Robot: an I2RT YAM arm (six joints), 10 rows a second.
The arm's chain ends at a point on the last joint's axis. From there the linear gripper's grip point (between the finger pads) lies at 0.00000 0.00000 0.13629 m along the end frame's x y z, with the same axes.
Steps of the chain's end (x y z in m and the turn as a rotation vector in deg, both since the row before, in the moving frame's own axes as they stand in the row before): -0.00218, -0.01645, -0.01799, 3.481, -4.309, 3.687; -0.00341, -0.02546, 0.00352, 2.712, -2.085, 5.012; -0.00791, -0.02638, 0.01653, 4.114, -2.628, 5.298; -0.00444, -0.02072, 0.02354, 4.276, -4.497, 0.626; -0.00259, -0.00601, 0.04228, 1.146, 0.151, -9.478
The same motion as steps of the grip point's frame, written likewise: -0.01214, -0.02504, -0.01863, 3.481, -4.309, 3.687; -0.00808, -0.03212, 0.00328, 2.712, -2.085, 5.012; -0.01369, -0.03643, 0.01604, 4.114, -2.628, 5.298; -0.01506, -0.03093, 0.02274, 4.276, -4.497, 0.626; -0.00246, -0.00875, 0.04225, 1.146, 0.151, -9.478
